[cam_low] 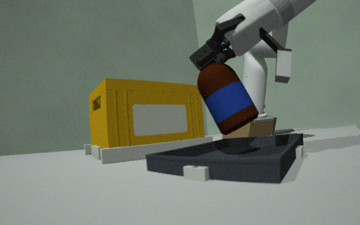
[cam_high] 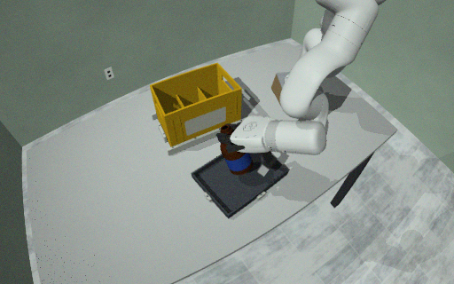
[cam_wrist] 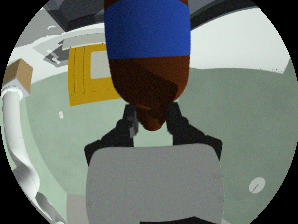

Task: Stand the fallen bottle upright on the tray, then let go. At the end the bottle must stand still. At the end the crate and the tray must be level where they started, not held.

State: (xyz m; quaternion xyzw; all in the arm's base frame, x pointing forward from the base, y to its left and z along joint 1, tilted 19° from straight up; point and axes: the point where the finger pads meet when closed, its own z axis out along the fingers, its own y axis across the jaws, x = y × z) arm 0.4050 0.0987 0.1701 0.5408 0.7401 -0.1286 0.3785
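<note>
The brown bottle lies 50 mm below my hand, 20 mm to the left of it and 10 mm behind it. From my hand the other things lie so: dark grey tray (170 mm below, 40 mm to the left, 20 mm behind); yellow crate (250 mm to the right, 100 mm below, 10 mm behind).
</note>
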